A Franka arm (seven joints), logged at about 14 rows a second.
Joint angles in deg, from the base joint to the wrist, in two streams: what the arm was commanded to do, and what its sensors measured. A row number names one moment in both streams.
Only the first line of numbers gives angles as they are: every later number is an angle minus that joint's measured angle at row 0.
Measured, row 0:
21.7 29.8 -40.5 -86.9 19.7 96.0 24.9
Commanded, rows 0 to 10:
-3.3 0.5 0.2 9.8 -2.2 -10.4 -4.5
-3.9 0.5 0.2 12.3 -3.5 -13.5 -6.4
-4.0 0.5 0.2 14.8 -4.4 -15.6 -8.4
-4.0 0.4 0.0 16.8 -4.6 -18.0 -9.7
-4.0 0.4 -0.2 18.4 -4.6 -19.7 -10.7
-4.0 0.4 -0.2 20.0 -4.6 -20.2 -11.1
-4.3 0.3 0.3 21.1 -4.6 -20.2 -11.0
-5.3 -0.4 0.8 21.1 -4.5 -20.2 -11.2
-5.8 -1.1 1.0 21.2 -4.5 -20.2 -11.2
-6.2 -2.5 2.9 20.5 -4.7 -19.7 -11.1
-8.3 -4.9 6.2 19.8 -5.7 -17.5 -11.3
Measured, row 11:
-5.3 -0.8 1.2 20.4 -3.1 -18.6 -10.7
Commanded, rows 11 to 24:
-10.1 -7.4 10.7 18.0 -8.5 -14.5 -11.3
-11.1 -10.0 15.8 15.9 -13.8 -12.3 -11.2
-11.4 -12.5 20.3 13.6 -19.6 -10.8 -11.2
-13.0 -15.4 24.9 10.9 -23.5 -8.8 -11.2
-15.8 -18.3 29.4 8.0 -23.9 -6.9 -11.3
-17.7 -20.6 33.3 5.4 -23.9 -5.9 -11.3
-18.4 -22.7 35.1 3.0 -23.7 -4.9 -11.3
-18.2 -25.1 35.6 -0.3 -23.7 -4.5 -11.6
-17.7 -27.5 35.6 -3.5 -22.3 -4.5 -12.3
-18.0 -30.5 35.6 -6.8 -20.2 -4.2 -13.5
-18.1 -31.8 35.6 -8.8 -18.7 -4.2 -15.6
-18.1 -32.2 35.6 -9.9 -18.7 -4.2 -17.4
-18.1 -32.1 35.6 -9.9 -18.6 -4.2 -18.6
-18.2 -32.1 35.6 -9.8 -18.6 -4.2 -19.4
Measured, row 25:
-17.0 -30.0 34.8 -6.7 -20.1 -5.9 -16.7
